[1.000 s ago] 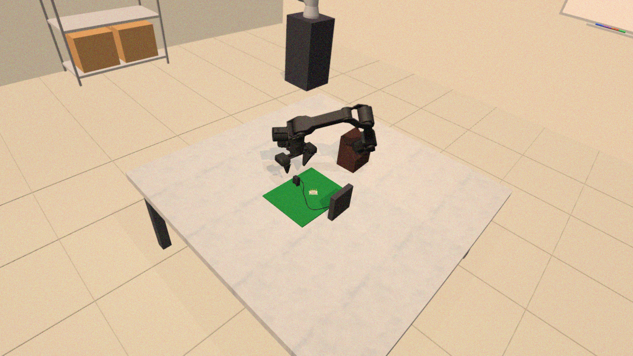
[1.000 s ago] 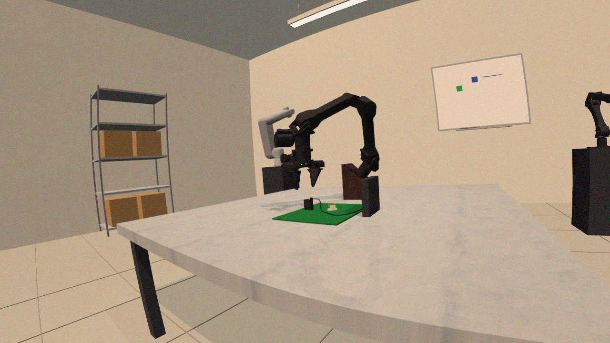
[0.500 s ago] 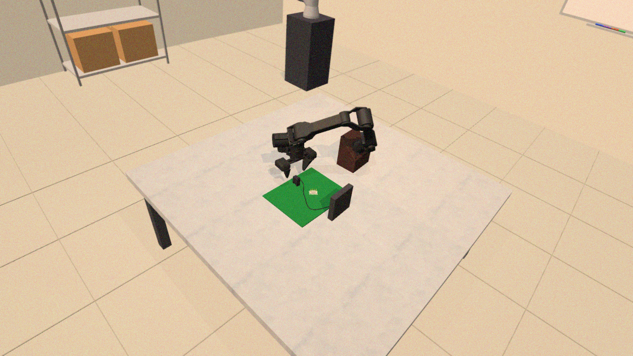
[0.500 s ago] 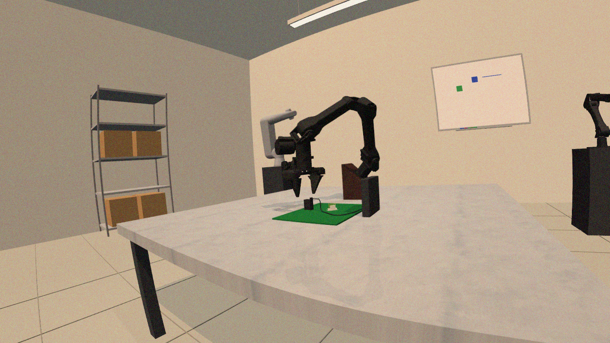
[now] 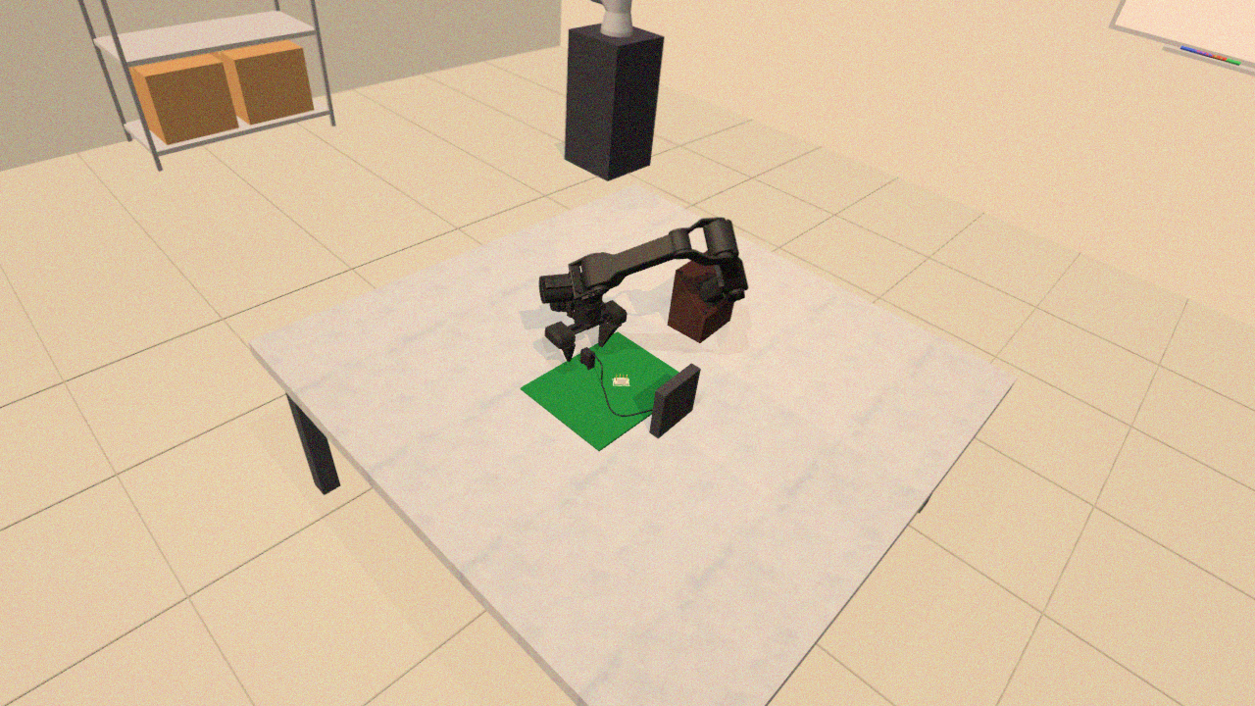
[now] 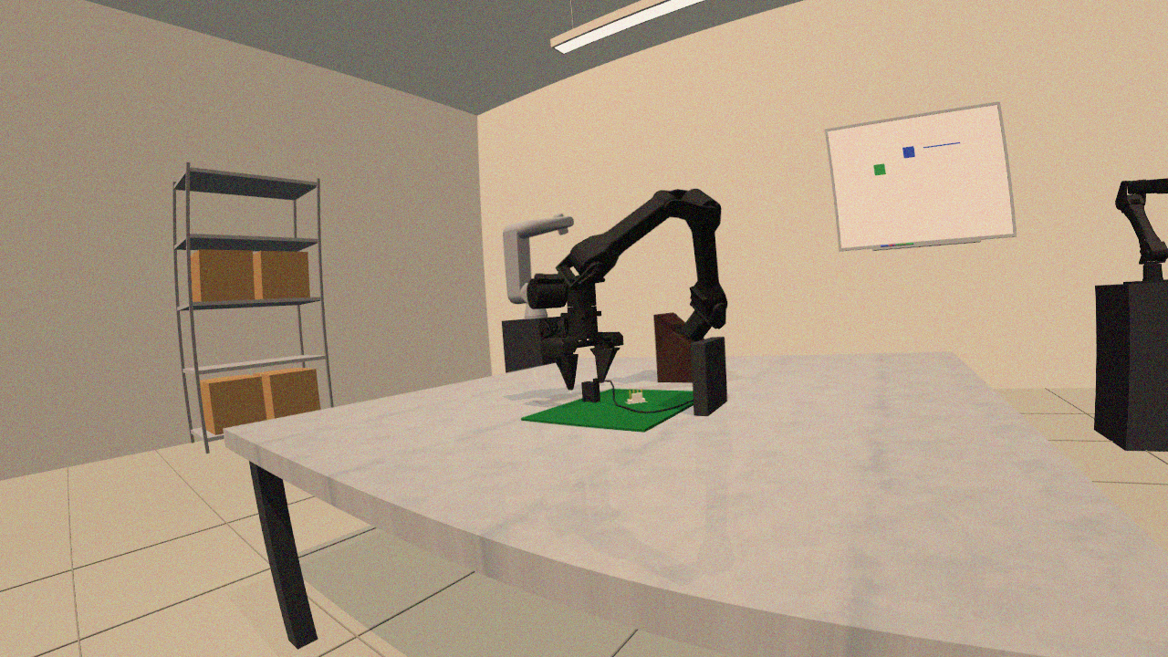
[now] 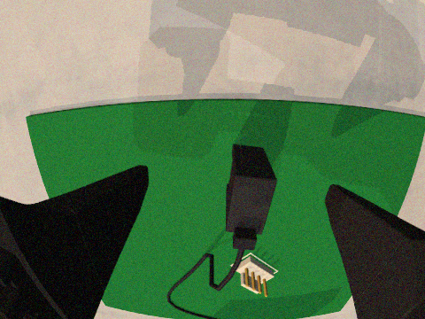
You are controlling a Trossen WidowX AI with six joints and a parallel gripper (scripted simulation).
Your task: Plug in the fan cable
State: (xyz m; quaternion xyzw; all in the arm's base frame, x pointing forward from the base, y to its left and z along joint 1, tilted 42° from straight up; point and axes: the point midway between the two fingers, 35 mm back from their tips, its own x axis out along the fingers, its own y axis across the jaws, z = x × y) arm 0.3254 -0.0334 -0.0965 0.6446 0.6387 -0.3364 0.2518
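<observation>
The black plug lies 10 mm to the left of my gripper tip and 10 mm below it. The rest, counted from my gripper tip: four-pin fan header 20 mm behind, 100 mm to the left, 40 mm below; then green board 10 mm ahead, 90 mm to the left, 50 mm below; then dark fan 10 mm behind, 240 mm to the left, 20 mm above.
</observation>
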